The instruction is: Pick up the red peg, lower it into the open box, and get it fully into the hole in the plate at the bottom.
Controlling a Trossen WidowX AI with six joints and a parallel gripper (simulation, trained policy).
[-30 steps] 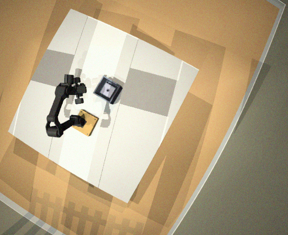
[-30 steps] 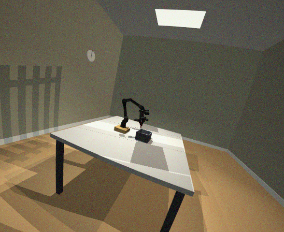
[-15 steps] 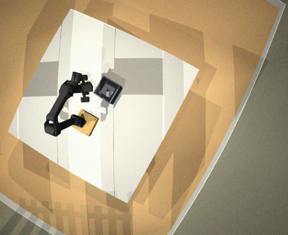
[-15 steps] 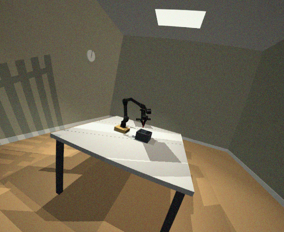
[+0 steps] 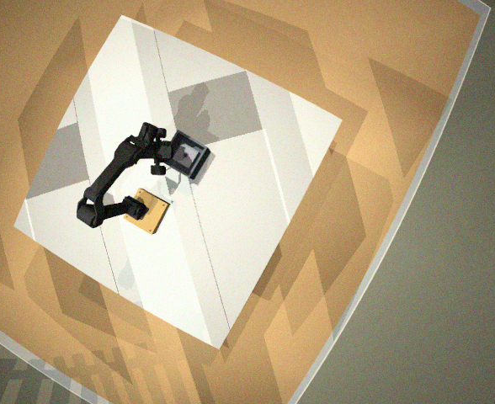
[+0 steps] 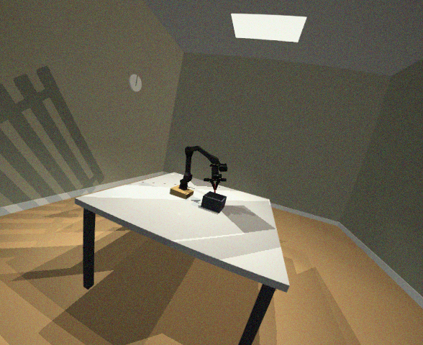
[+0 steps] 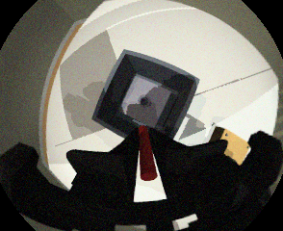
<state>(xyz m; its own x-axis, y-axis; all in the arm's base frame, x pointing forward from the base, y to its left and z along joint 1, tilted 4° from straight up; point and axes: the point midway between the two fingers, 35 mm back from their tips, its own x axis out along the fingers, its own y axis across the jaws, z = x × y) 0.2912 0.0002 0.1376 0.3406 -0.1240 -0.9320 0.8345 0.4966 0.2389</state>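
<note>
The red peg is 10 mm to the left of my gripper tip, 10 mm behind it and 10 mm above it. Also, from my gripper tip: dark box: 110 mm below, 40 mm to the right, 30 mm ahead; plate: 90 mm below, 40 mm to the right, 30 mm ahead.
</note>
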